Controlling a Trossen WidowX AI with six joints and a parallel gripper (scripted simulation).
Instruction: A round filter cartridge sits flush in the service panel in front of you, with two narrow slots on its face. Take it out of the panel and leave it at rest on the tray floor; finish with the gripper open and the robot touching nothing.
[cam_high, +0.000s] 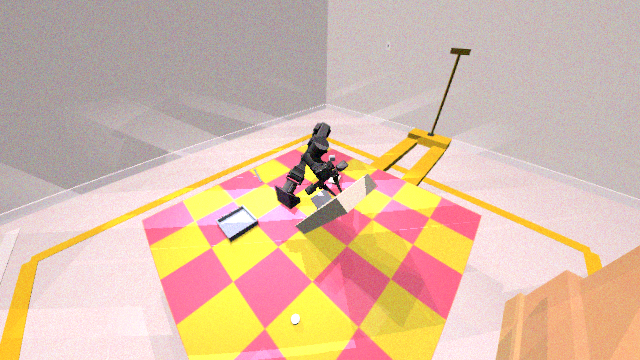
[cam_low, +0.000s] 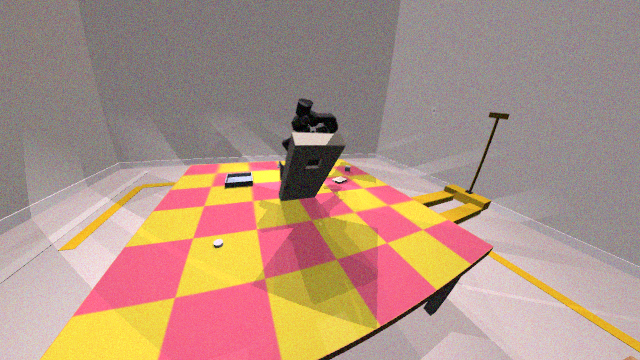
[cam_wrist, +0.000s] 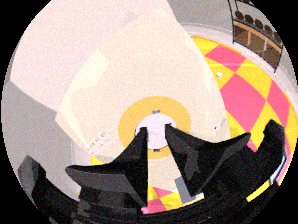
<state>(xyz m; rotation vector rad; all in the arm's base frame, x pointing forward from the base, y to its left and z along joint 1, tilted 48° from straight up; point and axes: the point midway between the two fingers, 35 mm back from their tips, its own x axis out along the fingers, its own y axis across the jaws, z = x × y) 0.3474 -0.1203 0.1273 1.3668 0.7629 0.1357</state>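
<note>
Now: the round filter cartridge 1 cm ahead of my gripper tip and 1 cm below it. Also, from my gripper tip: grey tray: 40 cm behind, 30 cm to the right, 26 cm below; then flat white block: 31 cm behind, 32 cm to the left, 26 cm below; then service panel: 4 cm behind, 8 cm below.
</note>
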